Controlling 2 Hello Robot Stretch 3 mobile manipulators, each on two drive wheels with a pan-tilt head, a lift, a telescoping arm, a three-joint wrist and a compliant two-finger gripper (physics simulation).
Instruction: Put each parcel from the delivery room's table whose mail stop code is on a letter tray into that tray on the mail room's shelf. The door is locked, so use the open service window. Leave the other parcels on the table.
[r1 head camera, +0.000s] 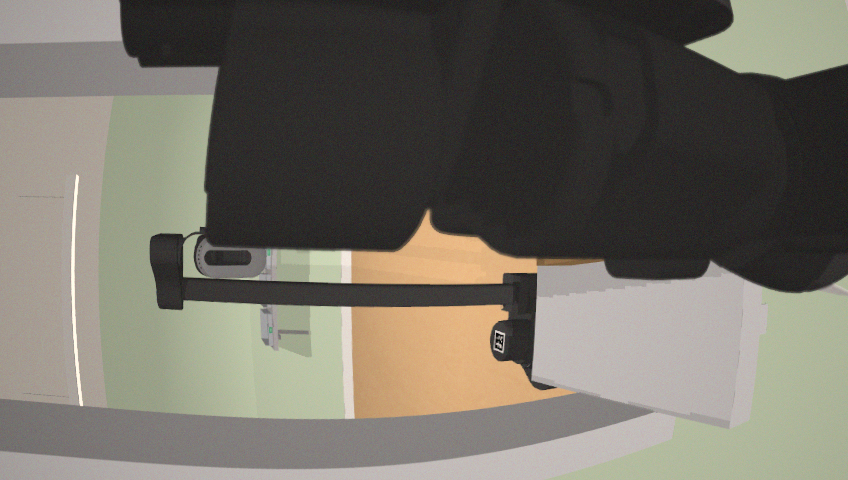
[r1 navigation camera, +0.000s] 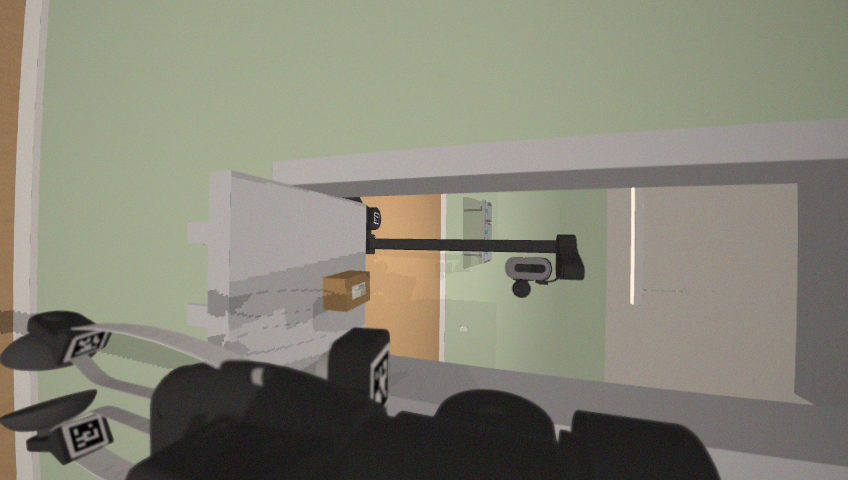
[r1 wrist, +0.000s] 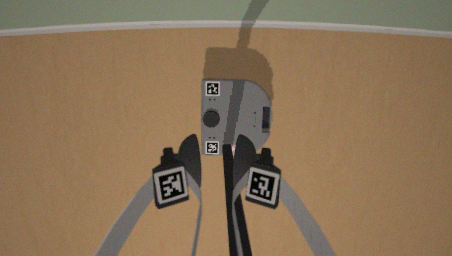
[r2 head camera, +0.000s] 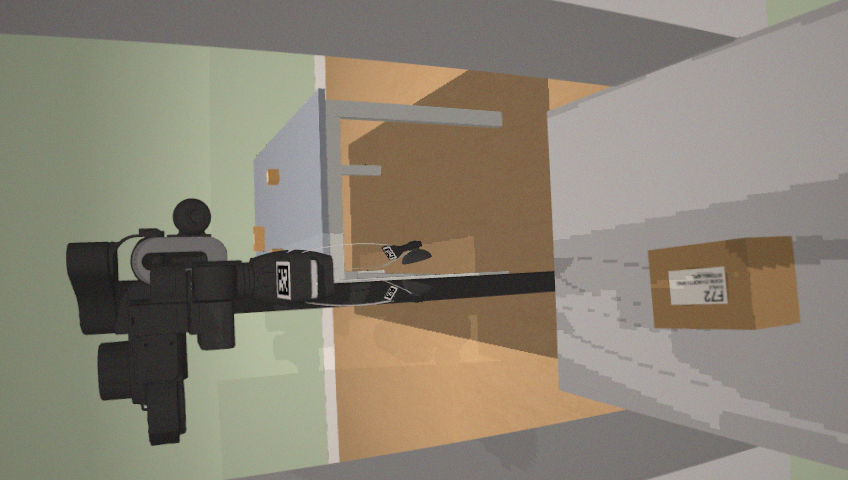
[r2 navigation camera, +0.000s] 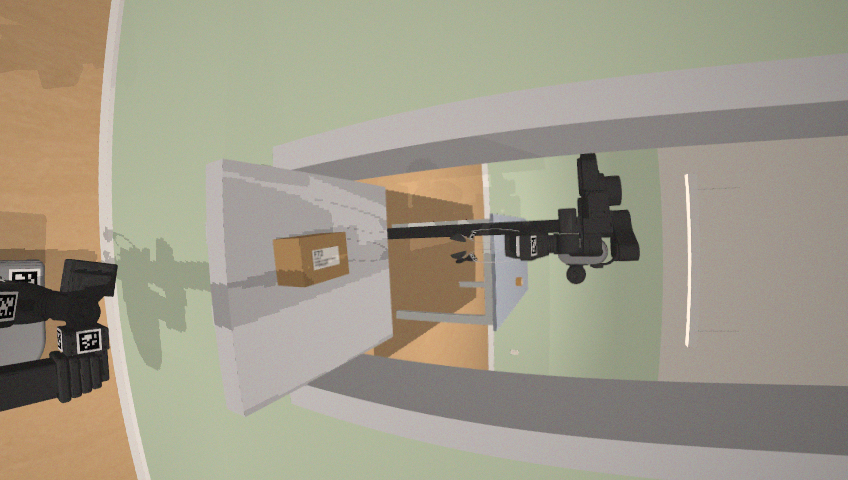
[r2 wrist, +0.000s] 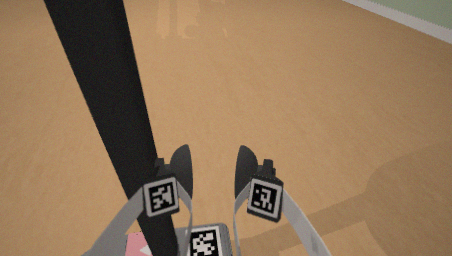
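Note:
A brown parcel (r1 navigation camera: 342, 298) (r2 head camera: 777, 285) (r2 navigation camera: 290, 262) labelled F72 rests on the service window's ledge (r1 head camera: 642, 350) (r1 navigation camera: 285, 220) (r2 head camera: 606, 172) (r2 navigation camera: 327, 324). My r1 gripper (r1 navigation camera: 44, 380) (r1 wrist: 217, 160) (r2 head camera: 418, 273) (r2 navigation camera: 459, 247) is partly open with nothing between its fingers, on the delivery room side, off the ledge. My r2 gripper (r2 wrist: 214, 167) is partly open and empty above the mail room floor. Small parcels (r2 head camera: 272, 176) (r2 navigation camera: 519, 281) stand on the delivery room table (r2 head camera: 291, 148) (r2 navigation camera: 503, 306). Grey trays (r1 head camera: 268, 327) (r1 navigation camera: 487, 226) with green marks are on the mail room's shelf; their codes are unreadable.
The window frame (r1 head camera: 333, 443) (r1 navigation camera: 535, 151) (r2 head camera: 357, 26) (r2 navigation camera: 535, 104) borders the opening. The r2 mast (r1 head camera: 357, 292) (r1 navigation camera: 458, 244) stands close beyond the ledge on the mail room side. The r1 mast (r2 head camera: 487, 287) (r2 navigation camera: 416, 230) stands on the other side. The r1 arm blocks much of its head view.

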